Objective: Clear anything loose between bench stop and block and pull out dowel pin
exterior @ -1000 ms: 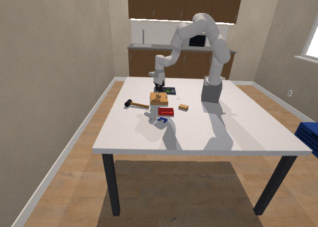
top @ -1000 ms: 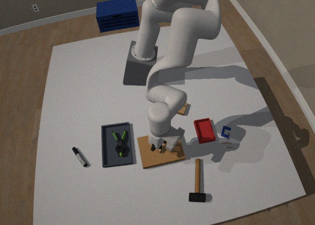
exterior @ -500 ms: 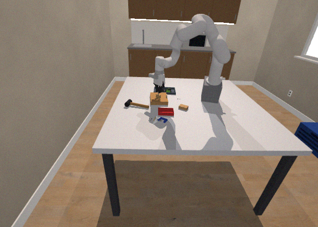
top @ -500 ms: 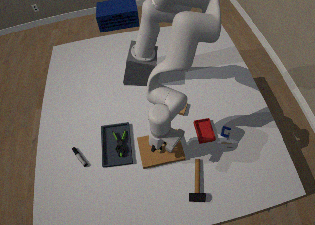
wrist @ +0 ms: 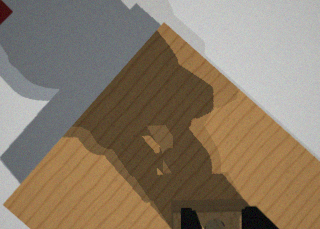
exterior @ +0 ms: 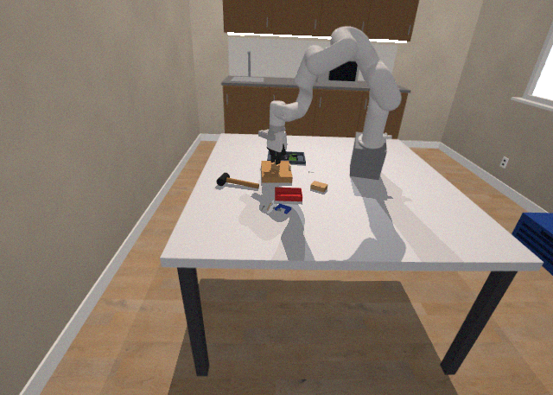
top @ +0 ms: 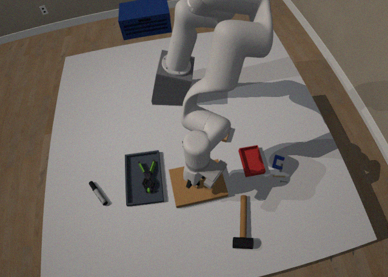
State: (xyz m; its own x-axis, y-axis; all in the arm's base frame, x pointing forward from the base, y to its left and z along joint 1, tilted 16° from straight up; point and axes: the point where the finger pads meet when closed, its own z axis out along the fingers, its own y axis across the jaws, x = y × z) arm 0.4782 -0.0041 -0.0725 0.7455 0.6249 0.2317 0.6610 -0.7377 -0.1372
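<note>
The dowel pin is 3 cm below my hand. The rest, counted from my hand: red box (23 cm to the left, 8 cm below, 4 cm behind); grey tray (21 cm to the right, 8 cm behind, 7 cm below); small wooden block (4 cm below).
</note>
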